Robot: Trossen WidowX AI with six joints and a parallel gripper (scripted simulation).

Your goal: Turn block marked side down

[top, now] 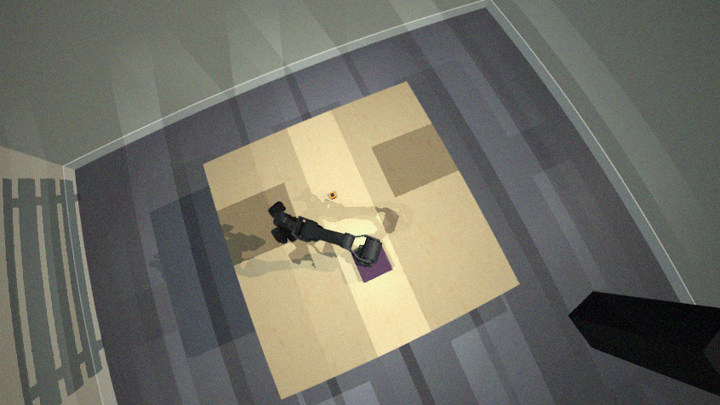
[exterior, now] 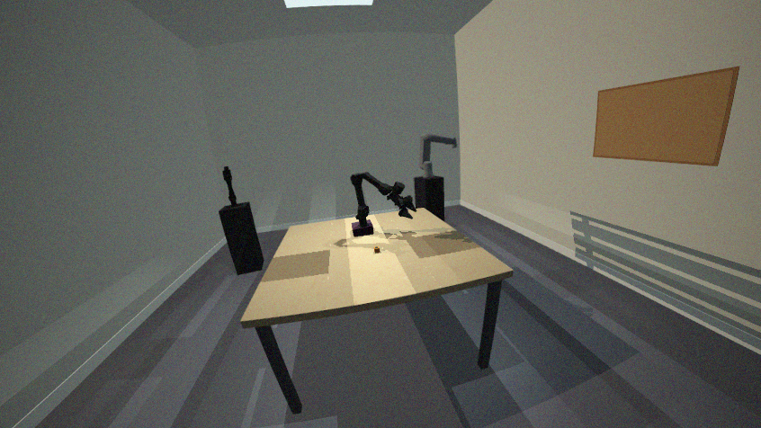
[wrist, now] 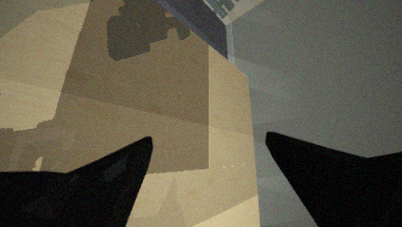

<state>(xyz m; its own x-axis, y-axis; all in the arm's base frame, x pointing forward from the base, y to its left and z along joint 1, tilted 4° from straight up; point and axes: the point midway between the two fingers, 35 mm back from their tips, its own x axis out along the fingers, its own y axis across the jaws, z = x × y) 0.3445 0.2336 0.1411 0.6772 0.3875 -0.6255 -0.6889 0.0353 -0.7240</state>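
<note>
Right now my gripper tip is 27 cm to the left of the orange block, 17 cm above it and 1 cm past it.
</note>
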